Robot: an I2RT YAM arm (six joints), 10 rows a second.
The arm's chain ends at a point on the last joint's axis. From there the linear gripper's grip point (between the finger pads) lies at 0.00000 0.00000 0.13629 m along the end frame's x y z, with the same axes.
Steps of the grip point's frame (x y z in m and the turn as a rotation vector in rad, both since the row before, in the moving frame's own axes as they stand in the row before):
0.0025 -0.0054 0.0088 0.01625 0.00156 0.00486
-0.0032 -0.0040 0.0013 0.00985 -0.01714 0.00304
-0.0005 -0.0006 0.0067 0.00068 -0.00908 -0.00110
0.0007 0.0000 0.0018 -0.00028 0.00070 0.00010
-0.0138 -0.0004 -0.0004 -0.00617 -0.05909 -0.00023
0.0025 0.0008 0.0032 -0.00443 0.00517 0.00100
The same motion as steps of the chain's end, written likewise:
0.0023 -0.0032 0.0088 0.01625 0.00156 0.00486
-0.0009 -0.0027 0.0013 0.00985 -0.01714 0.00304
0.0007 -0.0005 0.0067 0.00068 -0.00908 -0.00110
0.0006 0.0000 0.0018 -0.00028 0.00070 0.00010
-0.0058 -0.0012 -0.0002 -0.00617 -0.05909 -0.00023
0.0018 0.0002 0.0032 -0.00443 0.00517 0.00100

